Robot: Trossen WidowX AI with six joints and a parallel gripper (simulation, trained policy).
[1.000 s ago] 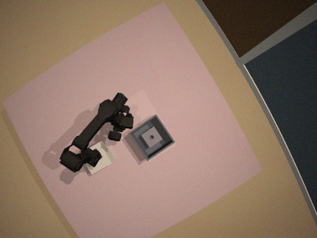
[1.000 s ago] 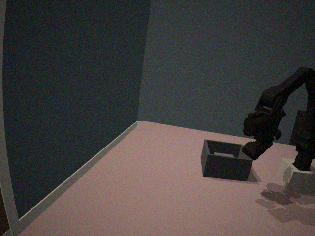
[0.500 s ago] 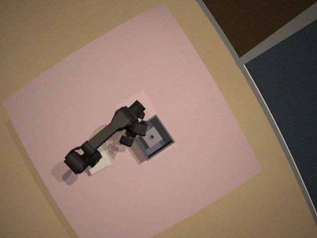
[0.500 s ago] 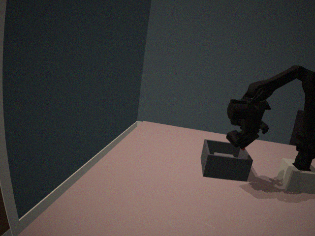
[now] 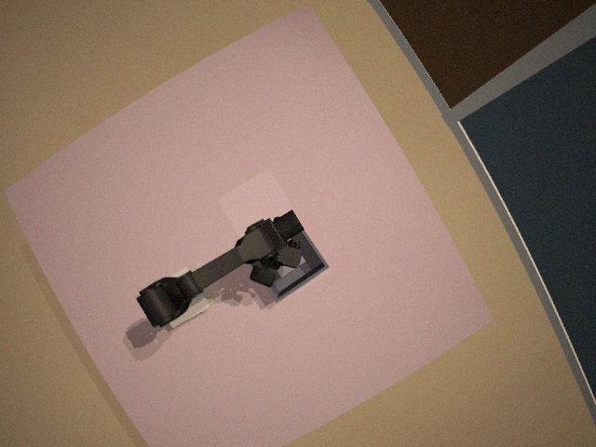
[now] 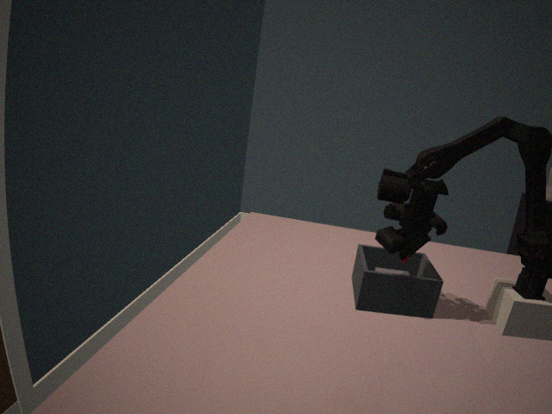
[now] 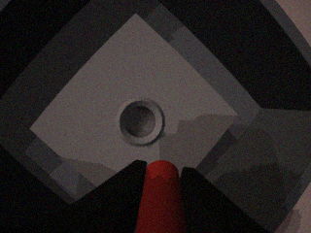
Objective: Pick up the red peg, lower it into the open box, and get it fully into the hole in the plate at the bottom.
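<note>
Now: gripper tip 3 cm below the red peg and 1 cm to the right of it. Also, from my gripper tip: grey plate: 7 cm below, 1 cm to the right, 1 cm ahead; then grey box: 9 cm below, 1 cm to the right, 1 cm ahead.
</note>
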